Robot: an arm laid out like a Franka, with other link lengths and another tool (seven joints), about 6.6 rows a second.
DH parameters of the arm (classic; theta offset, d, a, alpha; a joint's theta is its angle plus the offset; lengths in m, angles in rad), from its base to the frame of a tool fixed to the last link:
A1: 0 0.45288 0 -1.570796
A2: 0 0 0 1.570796
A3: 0 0.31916 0.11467 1.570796
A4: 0 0 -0.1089 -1.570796
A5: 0 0.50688 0 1.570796
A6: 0 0 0.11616 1.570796
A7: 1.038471 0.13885 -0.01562 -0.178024
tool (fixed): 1.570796 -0.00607 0 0
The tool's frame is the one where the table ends.
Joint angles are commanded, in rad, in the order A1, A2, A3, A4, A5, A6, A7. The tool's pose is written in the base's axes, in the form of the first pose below.
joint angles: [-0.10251, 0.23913, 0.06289, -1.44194, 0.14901, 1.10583, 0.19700]
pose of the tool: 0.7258 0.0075 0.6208 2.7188 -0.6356 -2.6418
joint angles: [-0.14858, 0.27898, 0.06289, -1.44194, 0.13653, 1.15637, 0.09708]
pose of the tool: 0.7385 -0.0304 0.5931 2.6917 -0.5916 -2.5956
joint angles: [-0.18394, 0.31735, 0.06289, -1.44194, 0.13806, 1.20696, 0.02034]
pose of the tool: 0.7493 -0.0590 0.5663 2.6681 -0.5471 -2.5619
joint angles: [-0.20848, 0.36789, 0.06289, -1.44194, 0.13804, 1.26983, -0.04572]
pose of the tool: 0.7620 -0.0809 0.5301 2.6542 -0.5076 -2.5336
